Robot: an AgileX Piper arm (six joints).
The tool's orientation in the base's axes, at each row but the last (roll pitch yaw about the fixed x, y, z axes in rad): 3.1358 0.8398 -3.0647; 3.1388 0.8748 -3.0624; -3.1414 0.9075 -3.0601; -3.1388 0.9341 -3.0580; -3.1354 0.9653 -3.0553; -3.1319 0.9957 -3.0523; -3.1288 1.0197 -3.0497; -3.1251 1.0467 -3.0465; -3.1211 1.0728 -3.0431; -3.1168 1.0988 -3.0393; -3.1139 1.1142 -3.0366; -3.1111 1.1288 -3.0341; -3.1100 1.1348 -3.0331
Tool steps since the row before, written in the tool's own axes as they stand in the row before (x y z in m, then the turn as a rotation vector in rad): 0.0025 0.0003 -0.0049 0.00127 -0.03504 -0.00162; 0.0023 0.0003 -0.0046 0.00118 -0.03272 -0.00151; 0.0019 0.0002 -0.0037 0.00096 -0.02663 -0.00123; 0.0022 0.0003 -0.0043 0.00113 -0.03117 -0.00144; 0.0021 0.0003 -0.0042 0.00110 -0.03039 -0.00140; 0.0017 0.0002 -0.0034 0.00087 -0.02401 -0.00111; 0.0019 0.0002 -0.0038 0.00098 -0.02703 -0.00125; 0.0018 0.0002 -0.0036 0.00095 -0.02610 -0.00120; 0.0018 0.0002 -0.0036 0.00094 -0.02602 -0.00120; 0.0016 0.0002 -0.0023 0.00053 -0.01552 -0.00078; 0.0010 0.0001 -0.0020 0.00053 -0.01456 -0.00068; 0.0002 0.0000 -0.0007 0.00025 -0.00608 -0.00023; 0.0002 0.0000 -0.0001 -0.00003 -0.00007 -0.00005
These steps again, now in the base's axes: -0.0053 -0.0001 0.0014 0.00080 -0.03509 0.00000; -0.0050 -0.0001 0.0012 0.00075 -0.03277 0.00000; -0.0041 -0.0001 0.0008 0.00061 -0.02667 0.00000; -0.0048 -0.0001 0.0008 0.00071 -0.03122 0.00000; -0.0047 -0.0001 0.0007 0.00069 -0.03043 0.00000; -0.0038 -0.0001 0.0004 0.00055 -0.02405 0.00000; -0.0042 -0.0001 0.0004 0.00061 -0.02707 0.00000; -0.0040 -0.0001 0.0002 0.00060 -0.02614 -0.00001; -0.0040 -0.0001 0.0001 0.00059 -0.02606 0.00000; -0.0028 0.0000 -0.0004 0.00031 -0.01555 0.00006; -0.0022 -0.0001 0.0000 0.00032 -0.01458 0.00000; -0.0007 -0.0001 0.0001 0.00017 -0.00609 -0.00005; -0.0002 0.0000 -0.0001 -0.00003 -0.00007 0.00005
